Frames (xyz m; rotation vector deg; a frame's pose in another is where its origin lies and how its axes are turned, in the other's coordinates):
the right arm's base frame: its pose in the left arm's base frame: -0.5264 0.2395 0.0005 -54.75 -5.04 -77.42
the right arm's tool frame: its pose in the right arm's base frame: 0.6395 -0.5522 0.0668 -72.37 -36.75 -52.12
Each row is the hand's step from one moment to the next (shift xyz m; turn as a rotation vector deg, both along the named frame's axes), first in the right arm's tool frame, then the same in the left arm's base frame.
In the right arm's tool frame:
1: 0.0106 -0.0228 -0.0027 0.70 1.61 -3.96
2: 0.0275 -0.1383 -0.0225 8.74 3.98 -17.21
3: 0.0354 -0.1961 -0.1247 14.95 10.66 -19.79
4: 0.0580 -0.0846 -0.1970 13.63 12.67 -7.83
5: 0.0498 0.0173 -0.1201 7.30 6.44 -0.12
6: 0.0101 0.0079 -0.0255 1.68 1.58 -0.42
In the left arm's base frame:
1: 0.0001 0.0240 0.0079 -3.43 -1.48 2.20
2: -0.0174 0.1409 0.0156 -13.10 -2.68 14.48
3: -0.1133 0.1998 0.0502 -13.18 -8.45 21.99
4: -0.1693 0.0927 0.1099 -2.29 -10.69 16.97
5: -0.0956 -0.0098 0.0893 2.60 -5.41 7.67
6: -0.0203 -0.0063 0.0190 0.23 -1.34 1.91

